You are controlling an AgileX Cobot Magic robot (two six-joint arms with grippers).
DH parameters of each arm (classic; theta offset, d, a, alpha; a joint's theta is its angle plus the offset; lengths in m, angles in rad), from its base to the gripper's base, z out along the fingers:
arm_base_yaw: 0 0.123 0 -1.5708
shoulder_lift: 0.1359 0 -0.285 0
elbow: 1.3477 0 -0.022 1.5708
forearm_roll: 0 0.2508 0 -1.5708
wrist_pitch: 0 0 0.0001 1.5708
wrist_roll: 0 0.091 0 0
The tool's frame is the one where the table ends.
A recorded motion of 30 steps. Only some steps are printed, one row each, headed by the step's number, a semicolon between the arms.
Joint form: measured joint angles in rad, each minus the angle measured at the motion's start. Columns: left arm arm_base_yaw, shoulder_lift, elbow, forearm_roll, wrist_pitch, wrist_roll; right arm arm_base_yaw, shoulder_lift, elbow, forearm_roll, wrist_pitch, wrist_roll.
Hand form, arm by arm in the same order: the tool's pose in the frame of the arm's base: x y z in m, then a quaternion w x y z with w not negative. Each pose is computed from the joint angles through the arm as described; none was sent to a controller.
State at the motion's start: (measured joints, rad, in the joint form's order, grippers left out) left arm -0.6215 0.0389 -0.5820 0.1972 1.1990 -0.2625; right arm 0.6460 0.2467 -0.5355 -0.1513 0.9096 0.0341
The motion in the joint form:
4: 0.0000 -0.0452 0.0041 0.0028 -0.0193 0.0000; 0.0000 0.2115 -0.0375 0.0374 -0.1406 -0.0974
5: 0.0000 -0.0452 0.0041 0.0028 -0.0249 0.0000; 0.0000 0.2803 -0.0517 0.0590 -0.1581 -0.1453
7: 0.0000 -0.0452 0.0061 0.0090 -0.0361 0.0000; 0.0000 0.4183 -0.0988 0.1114 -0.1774 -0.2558
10: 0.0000 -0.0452 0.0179 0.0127 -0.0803 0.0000; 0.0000 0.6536 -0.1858 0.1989 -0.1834 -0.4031
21: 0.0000 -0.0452 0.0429 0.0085 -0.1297 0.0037; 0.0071 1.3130 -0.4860 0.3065 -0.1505 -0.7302
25: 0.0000 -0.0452 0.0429 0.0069 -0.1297 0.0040; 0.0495 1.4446 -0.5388 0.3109 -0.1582 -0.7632
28: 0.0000 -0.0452 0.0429 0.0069 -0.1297 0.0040; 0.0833 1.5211 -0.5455 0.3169 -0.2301 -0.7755
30: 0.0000 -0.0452 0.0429 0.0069 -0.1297 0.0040; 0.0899 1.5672 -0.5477 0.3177 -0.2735 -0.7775
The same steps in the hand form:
4: -0.0078 0.0261 0.2900 0.49792 0.13944 0.84658 -0.12627; 0.0696 0.0435 0.3058 0.47569 -0.31971 0.81494 0.08588
5: -0.0076 0.0260 0.2905 0.50010 0.13946 0.84513 -0.12726; 0.0793 0.0526 0.3055 0.45926 -0.34106 0.81624 0.08066
7: -0.0068 0.0259 0.2909 0.50486 0.13924 0.84252 -0.12603; 0.0987 0.0713 0.3068 0.42685 -0.38579 0.81463 0.07307
10: -0.0041 0.0239 0.2914 0.51814 0.14035 0.83364 -0.12992; 0.1330 0.1039 0.3007 0.36102 -0.44246 0.81777 0.07176
21: -0.0002 0.0202 0.2886 0.52703 0.14471 0.82649 -0.13497; 0.2349 0.1919 0.2318 0.18013 -0.57687 0.79456 0.05872
25: -0.0003 0.0201 0.2886 0.52675 0.14490 0.82652 -0.13563; 0.2440 0.2165 0.2044 0.14486 -0.60700 0.77910 0.05983
28: -0.0003 0.0201 0.2886 0.52675 0.14490 0.82652 -0.13563; 0.2466 0.2330 0.1824 0.14520 -0.61985 0.76884 0.05989
30: -0.0003 0.0201 0.2886 0.52675 0.14490 0.82652 -0.13563; 0.2503 0.2387 0.1683 0.14480 -0.62102 0.76812 0.05800

